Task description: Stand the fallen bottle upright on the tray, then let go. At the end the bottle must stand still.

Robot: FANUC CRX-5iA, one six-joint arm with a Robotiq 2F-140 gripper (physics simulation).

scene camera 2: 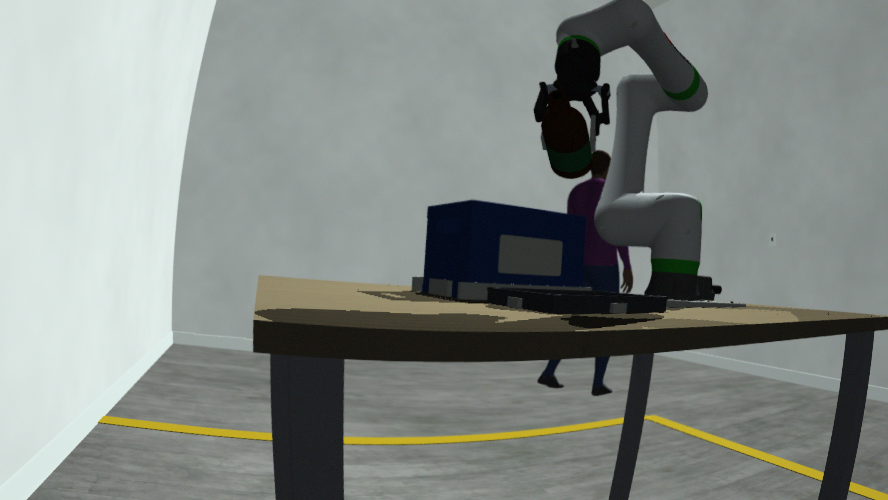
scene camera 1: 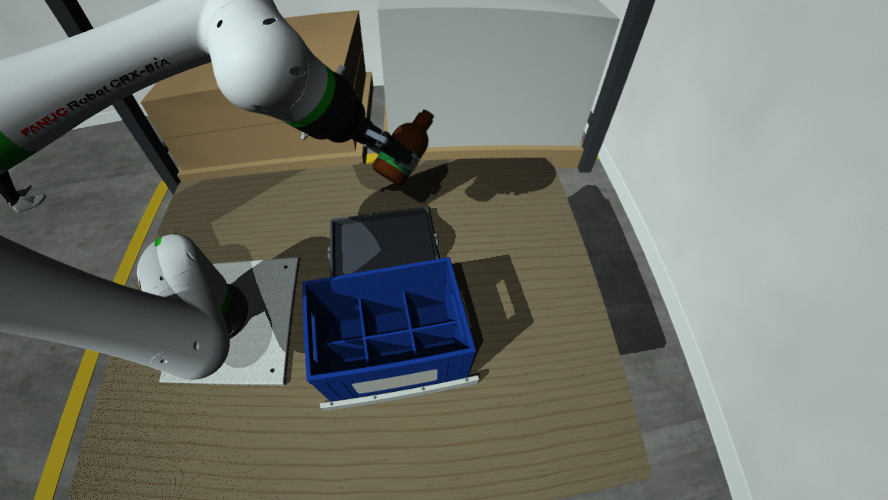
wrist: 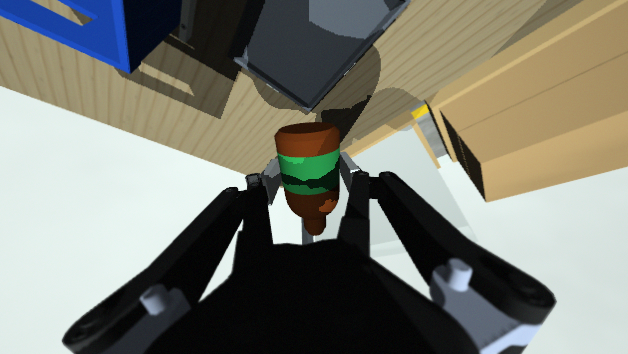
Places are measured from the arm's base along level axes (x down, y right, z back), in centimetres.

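Where they show: gripper, between the fingertips: [scene camera 2: 568, 144] [wrist: 310, 165]; arm's base, origin of its link: [scene camera 2: 672, 298].
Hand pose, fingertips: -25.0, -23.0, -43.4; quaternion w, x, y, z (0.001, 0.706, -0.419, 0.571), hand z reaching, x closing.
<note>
Each offset is from my fingertips to the centre of the thing, as dx, dy, dz. Level surfaces: height alone.
A brown bottle with a green band @[-1.4, -2.1, -1.7] [scene camera 1: 411, 137] [scene camera 2: 565, 129] [wrist: 311, 145] is held in the air, tilted, its neck up and its base down. My gripper [scene camera 1: 399, 160] [scene camera 2: 567, 141] [wrist: 310, 165] is shut on the bottle, with one finger pad on each side of the green band. The dark grey tray @[+24.7, +3.6, +5.5] [scene camera 1: 397, 242] [scene camera 2: 608, 303] [wrist: 310, 65] lies flat on the table. The bottle hangs well above table height, beyond the tray's far edge in scene camera 1. In the wrist view the bottle's base points toward the tray's corner.
A blue crate with compartments @[+17.2, +29.8, +1.8] [scene camera 1: 388, 366] [scene camera 2: 453, 248] [wrist: 150, 30] stands right beside the tray on the wooden table @[dx +26.0] [scene camera 1: 528, 422] [scene camera 2: 310, 295]. Cardboard boxes [scene camera 1: 248, 130] [wrist: 550, 100] and a large grey box [scene camera 1: 490, 74] stand behind the table. A person [scene camera 2: 584, 204] is in the background.
</note>
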